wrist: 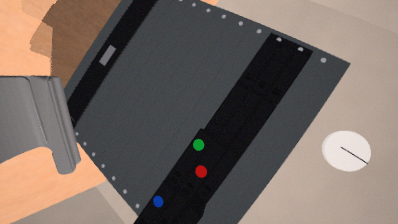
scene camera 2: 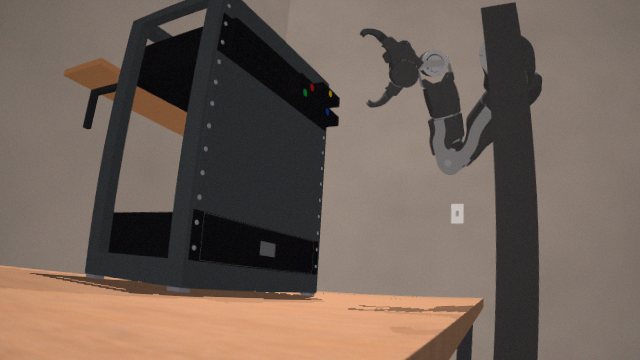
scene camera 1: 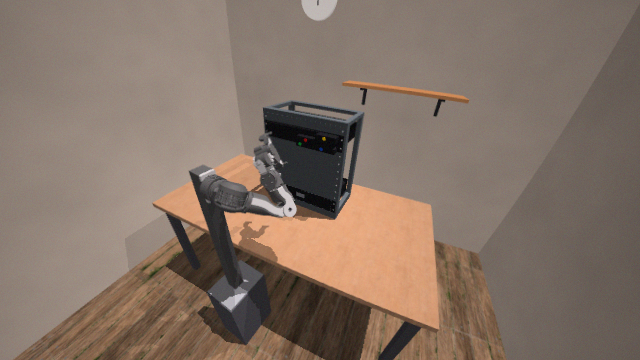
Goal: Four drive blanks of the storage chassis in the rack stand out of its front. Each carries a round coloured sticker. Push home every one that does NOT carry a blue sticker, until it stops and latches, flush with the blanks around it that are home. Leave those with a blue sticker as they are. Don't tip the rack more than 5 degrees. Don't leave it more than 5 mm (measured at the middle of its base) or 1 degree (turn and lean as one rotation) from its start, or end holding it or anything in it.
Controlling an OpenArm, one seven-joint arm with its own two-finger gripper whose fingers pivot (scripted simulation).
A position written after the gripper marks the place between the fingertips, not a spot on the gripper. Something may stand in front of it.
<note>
In view: the gripper (scene camera 2: 363,68) and an arm post (scene camera 2: 517,255).
The arm post shows as well in scene camera 1 (scene camera 1: 215,219).
</note>
